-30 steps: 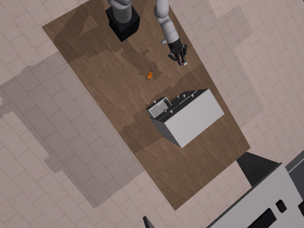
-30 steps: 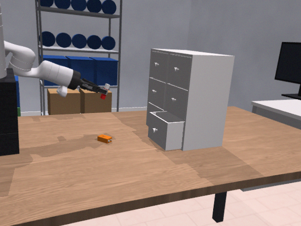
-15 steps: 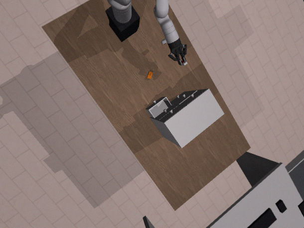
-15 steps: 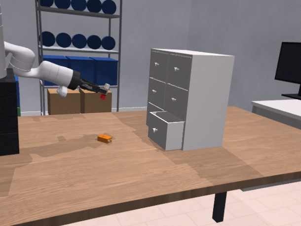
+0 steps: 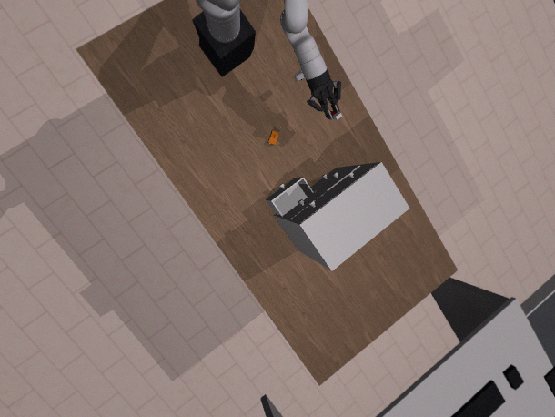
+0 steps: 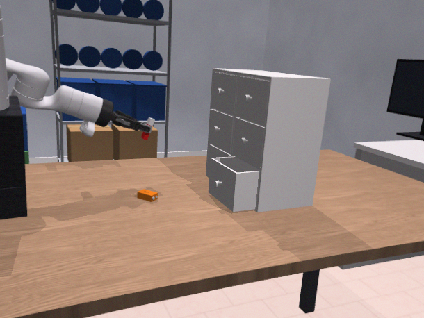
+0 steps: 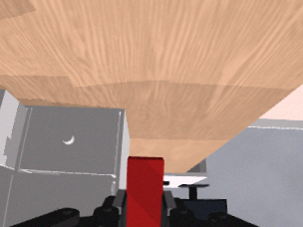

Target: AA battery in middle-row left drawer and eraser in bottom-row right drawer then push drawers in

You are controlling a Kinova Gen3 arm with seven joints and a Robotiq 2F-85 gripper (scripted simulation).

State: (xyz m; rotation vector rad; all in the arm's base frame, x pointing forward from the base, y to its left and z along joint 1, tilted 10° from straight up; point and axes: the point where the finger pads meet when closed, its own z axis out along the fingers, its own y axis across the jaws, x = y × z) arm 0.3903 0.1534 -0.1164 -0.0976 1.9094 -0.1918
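Right now the AA battery is 260 mm ahead of my hand, 150 mm to the right of it and 30 mm below it. Also, from my hand: eraser (10 mm ahead); orange battery (40 mm behind, 190 mm to the right, 140 mm below).
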